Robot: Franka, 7 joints.
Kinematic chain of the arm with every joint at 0, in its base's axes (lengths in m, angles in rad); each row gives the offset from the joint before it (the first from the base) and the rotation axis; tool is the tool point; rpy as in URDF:
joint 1: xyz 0 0 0.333 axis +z
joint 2: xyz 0 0 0 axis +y
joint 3: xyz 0 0 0.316 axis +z
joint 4: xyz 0.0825 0 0 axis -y
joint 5: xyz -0.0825 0 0.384 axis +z
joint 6: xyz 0 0 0 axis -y
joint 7: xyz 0.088 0 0 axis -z
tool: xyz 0 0 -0.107 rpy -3.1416 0 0
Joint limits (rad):
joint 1: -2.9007..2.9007
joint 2: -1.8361..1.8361
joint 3: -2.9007..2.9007
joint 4: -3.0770..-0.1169
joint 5: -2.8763..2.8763
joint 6: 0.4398..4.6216
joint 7: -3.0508..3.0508
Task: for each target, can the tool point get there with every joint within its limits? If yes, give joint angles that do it. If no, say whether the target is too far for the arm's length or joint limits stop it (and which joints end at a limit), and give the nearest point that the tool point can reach.
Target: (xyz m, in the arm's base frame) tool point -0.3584 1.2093 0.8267
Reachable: no: too far | nearest point -0.2270 0.7659 0.6457 | short by 0.497 m
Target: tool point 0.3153 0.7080 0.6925
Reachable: yes | joints -2.3077 -0.9498 -2.0584 -0.5389 -1.9162 2.4026 0.3831
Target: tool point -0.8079 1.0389 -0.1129
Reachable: no: too far | nearest point -0.4988 0.6414 0.0577 | short by 0.532 m
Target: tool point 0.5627 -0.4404 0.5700
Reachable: yes | joints 2.1088 -1.2233 -2.1436 -0.5116 1.5002 1.0561 0.1697
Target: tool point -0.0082 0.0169 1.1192
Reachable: yes | joints -0.2581 0.1790 -2.3663 -0.3428 -2.0145 1.2545 -1.9274
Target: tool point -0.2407 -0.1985 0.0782
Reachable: yes | joints -1.0559 0.9501 -0.8928 -2.6026 -0.1888 2.1935 2.3663
